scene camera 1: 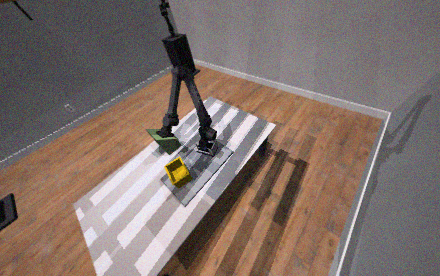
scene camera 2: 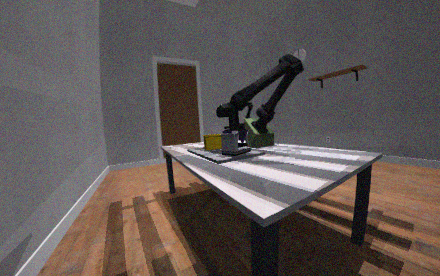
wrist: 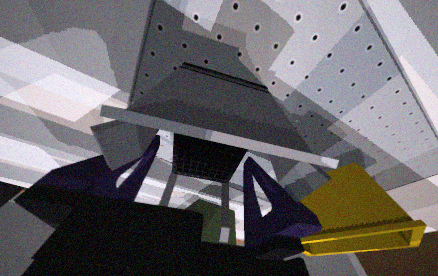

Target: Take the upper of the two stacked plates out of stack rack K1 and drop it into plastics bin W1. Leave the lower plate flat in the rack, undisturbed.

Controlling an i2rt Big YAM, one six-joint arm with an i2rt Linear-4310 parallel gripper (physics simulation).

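Frame: origin at the arm's base, x left, y back, z up, level; centimetres.
Where they show: gripper, fingertip midpoint: [scene camera 1: 207, 145] [wrist: 205, 150]; arm's base, origin of the base link: [scene camera 1: 165, 134] [scene camera 2: 259, 127].
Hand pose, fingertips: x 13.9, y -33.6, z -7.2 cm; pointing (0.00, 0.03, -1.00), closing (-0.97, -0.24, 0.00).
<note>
Things, the pixels of their top centre, and the offset from my fingertips. "spot": a spot on its surface instead. Level surfaces: height alone.
- grey stack rack K1, middle of its top: [wrist: 199, 217] [scene camera 2: 235, 132] [scene camera 1: 204, 141] dz +6.0, dx -0.8, dy +0.9 cm
- black gridded plate surface, surface spot: [wrist: 200, 162] spot: dz -0.8, dx -0.7, dy +3.0 cm
- yellow open-topped bin W1, middle of its top: [wrist: 349, 245] [scene camera 2: 215, 134] [scene camera 1: 176, 169] dz +4.0, dx -29.3, dy +3.2 cm
- grey perforated board, middle of its top: [wrist: 294, 156] [scene camera 2: 220, 150] [scene camera 1: 197, 164] dz -5.9, dx -15.9, dy -1.4 cm
- striped table, its level: dz -7.2 cm
The grey stack rack K1 [scene camera 2: 230, 143] [wrist: 210, 107] stands on the perforated board. A black gridded plate surface [wrist: 200, 162] shows inside it in the wrist view; I cannot tell the upper plate from the lower one. My gripper [scene camera 1: 206, 145] [wrist: 205, 150] is open and empty at the rack. In the wrist view its two dark purple fingers stand apart, with the black surface showing between their tips; whether they touch it is unclear. In scene camera 2 the rack's wall partly hides the fingers. The yellow open-topped bin W1 [scene camera 1: 178, 173] [scene camera 2: 212, 142] [wrist: 357, 200] stands beside the rack.
The grey perforated board [scene camera 1: 186, 194] [scene camera 2: 219, 159] [wrist: 330, 75] lies on the striped table [scene camera 1: 125, 210] [scene camera 2: 300, 170] under rack and bin. A green sloped block [scene camera 1: 166, 143] [scene camera 2: 261, 138] stands at the arm's base, behind the board.
</note>
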